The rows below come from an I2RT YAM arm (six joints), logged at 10 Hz.
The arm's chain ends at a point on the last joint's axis. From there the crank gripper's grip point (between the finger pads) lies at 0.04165 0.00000 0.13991 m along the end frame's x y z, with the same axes.
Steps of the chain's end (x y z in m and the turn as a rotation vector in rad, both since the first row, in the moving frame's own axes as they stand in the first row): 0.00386 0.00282 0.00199 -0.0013 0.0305 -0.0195; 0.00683 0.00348 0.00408 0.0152 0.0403 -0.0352; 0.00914 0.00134 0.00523 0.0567 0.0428 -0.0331; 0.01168 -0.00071 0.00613 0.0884 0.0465 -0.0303; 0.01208 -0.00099 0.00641 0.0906 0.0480 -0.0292
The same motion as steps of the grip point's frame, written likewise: 0.00810 0.00215 0.00066 -0.0013 0.0305 -0.0195; 0.01237 -0.00020 0.00226 0.0152 0.0403 -0.0352; 0.01493 -0.00801 0.00306 0.0567 0.0428 -0.0331; 0.01792 -0.01433 0.00344 0.0884 0.0465 -0.0303; 0.01853 -0.01486 0.00362 0.0906 0.0480 -0.0292
